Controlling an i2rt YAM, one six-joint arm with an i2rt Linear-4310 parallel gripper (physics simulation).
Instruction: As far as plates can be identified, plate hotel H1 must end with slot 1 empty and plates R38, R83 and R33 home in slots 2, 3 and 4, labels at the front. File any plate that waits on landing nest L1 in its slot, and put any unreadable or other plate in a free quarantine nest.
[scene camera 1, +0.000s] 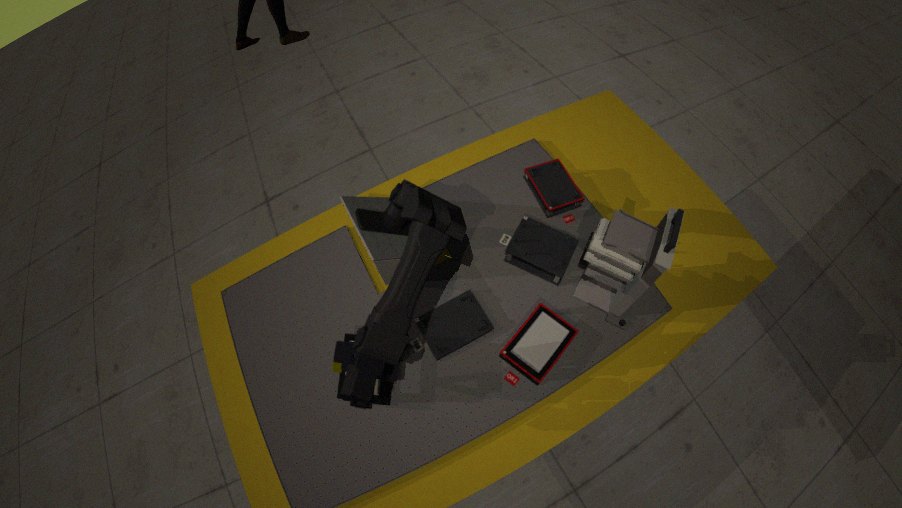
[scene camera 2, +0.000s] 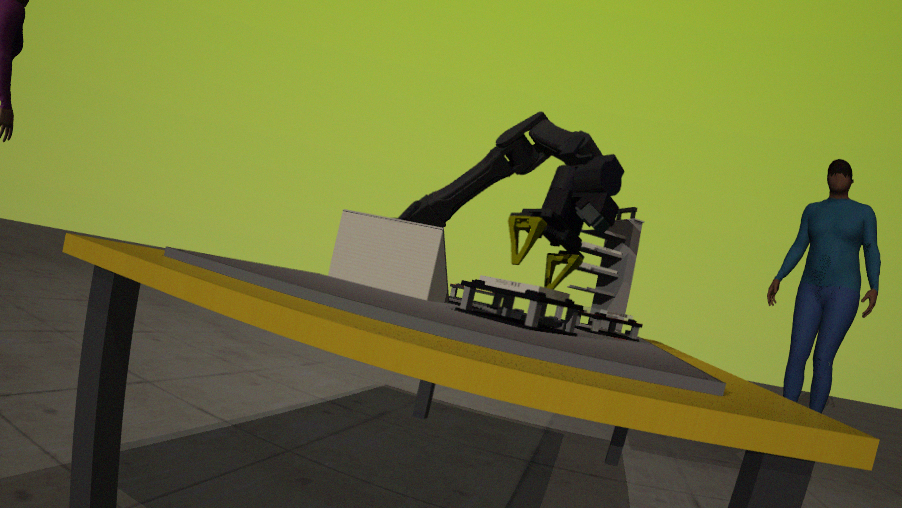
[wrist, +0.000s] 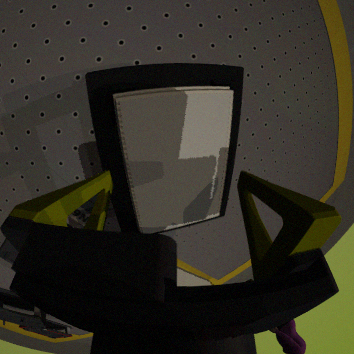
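Seen in the pictures: gripper, fingertip midpoint: (scene camera 2: 532, 278) (wrist: 174, 177); arm's base at its link origin: (scene camera 1: 390, 224) (scene camera 2: 397, 256).
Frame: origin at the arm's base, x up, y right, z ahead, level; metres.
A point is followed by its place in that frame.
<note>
My gripper (scene camera 2: 533, 275) @(x 0.005, y 0.178, z 0.343 m) (wrist: 174, 177) @(x 0.005, y 0.178, z 0.343 m) is open over a pale plate (scene camera 2: 520, 285) @(x -0.011, y 0.234, z 0.342 m) (wrist: 202, 125) @(x -0.007, y 0.215, z 0.362 m) that lies on a black raised nest (scene camera 2: 498, 301) (wrist: 165, 75). In the wrist view one finger stands on each side of the plate, and nothing is gripped. In scene camera 1 the hand hides this plate. Marks on its side are too small to read. Hotel H1 (scene camera 2: 629, 271) @(x 0.102, y -0.449, z 0.452 m) is the shelf tower at the right; pale slabs (scene camera 1: 615, 261) @(x 0.142, y -0.425, z 0.377 m) show there, but its slots cannot be sorted out. Another pale plate (scene camera 1: 539, 340) @(x -0.017, y -0.224, z 0.434 m) lies on a red-edged quarantine nest (scene camera 1: 573, 332) @(x -0.031, y -0.315, z 0.450 m) tagged TWO.
A red-edged nest (scene camera 1: 554, 183) @(x -0.031, y -0.487, z 0.036 m) at the back holds no plate. Two bare dark nests (scene camera 1: 541, 248) @(x -0.011, y -0.338, z 0.219 m) (scene camera 1: 457, 323) @(x -0.059, y -0.066, z 0.303 m) stand between the arm and the hotel. A pale box (scene camera 2: 388, 252) @(x 0.002, y 0.085, z 0.024 m) stands by the arm base. A person in teal (scene camera 2: 842, 252) stands beyond the table.
</note>
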